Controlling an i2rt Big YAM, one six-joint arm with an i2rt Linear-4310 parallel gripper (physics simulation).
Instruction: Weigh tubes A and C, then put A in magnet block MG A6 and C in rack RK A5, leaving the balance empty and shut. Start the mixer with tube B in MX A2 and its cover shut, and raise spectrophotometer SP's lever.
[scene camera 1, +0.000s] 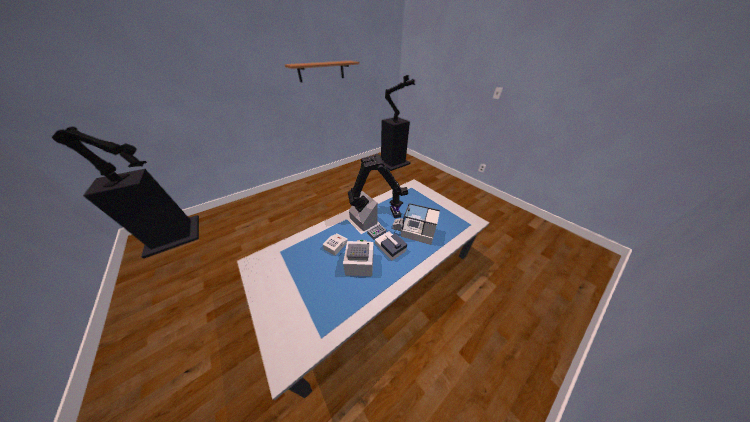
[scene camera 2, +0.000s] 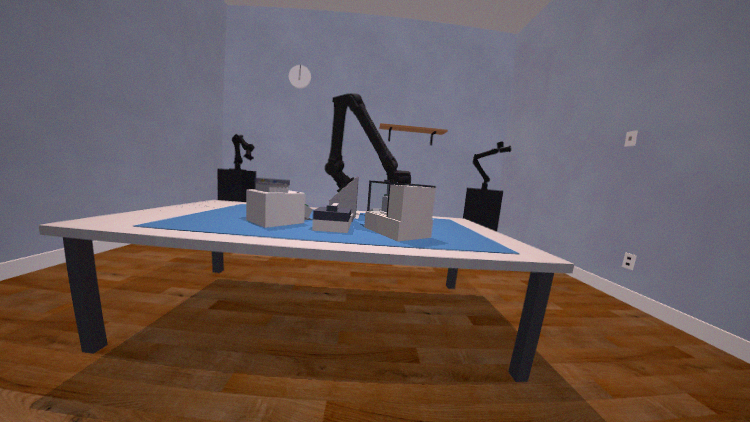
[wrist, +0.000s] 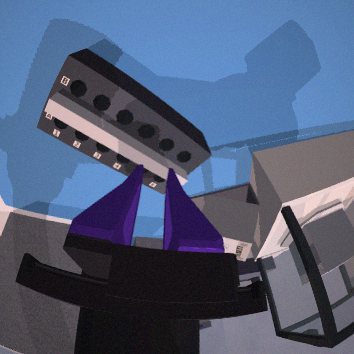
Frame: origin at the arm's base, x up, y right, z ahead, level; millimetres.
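Seen in the pictures: gripper, between the fingertips: (scene camera 1: 396, 211) (wrist: 155, 171); arm's base, origin of its link: (scene camera 1: 361, 203) (scene camera 2: 346, 185) (wrist: 42, 321).
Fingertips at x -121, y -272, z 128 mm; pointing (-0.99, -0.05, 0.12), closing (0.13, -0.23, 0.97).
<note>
Offsets run from my fingertips to a thing's middle. "spot": to the spot under its first point. Level surfaces: height alone.
In the wrist view my gripper (wrist: 155, 171) has its purple fingers close together, with only mat and block showing in the narrow gap and no tube between them. The tips hang just over the number 5 and 6 end of row A of the dark magnet block @(dx -25, dy -14, dz -29 mm) (wrist: 133, 116), whose two rows of holes look empty. In scene camera 1 the gripper (scene camera 1: 395, 211) points down beside the glass-walled balance @(dx +62, dy +11, dz +226 mm) (scene camera 1: 419, 220) (scene camera 2: 403, 209) (wrist: 305, 253). The mixer @(dx +46, dy +501, dz +218 mm) (scene camera 1: 357, 257) (scene camera 2: 272, 207) and the spectrophotometer @(dx +2, dy +262, dz +252 mm) (scene camera 1: 390, 244) (scene camera 2: 331, 218) stand nearer the front. I see no tubes.
A tube rack @(spot: dx +6, dy +274, dz +99 mm) (scene camera 1: 376, 229) and a small white keypad-like block @(dx -14, dy +594, dz +11 mm) (scene camera 1: 334, 243) lie on the blue mat @(dx -49 mm) (scene camera 1: 325, 294). The arm's grey base (scene camera 1: 362, 212) stands behind them. Two other arms on dark pedestals stand on the floor away from the table.
</note>
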